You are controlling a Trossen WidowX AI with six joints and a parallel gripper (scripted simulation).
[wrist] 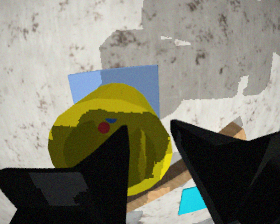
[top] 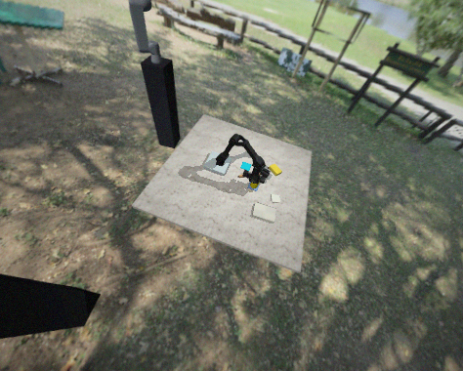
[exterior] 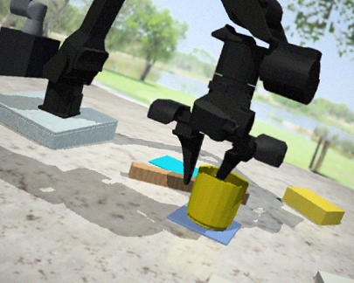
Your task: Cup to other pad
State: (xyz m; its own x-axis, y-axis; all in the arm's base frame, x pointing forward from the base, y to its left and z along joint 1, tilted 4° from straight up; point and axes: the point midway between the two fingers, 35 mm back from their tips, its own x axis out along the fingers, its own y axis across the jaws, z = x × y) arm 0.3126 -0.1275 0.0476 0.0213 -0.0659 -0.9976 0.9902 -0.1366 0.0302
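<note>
Now: the yellow cup 20 mm ahead of my gripper tip. From my gripper tip the other things lie so: wooden bar: 100 mm to the left, 40 mm below, 20 mm behind; then blue pad: 50 mm below, 30 mm ahead, 10 mm to the right.
</note>
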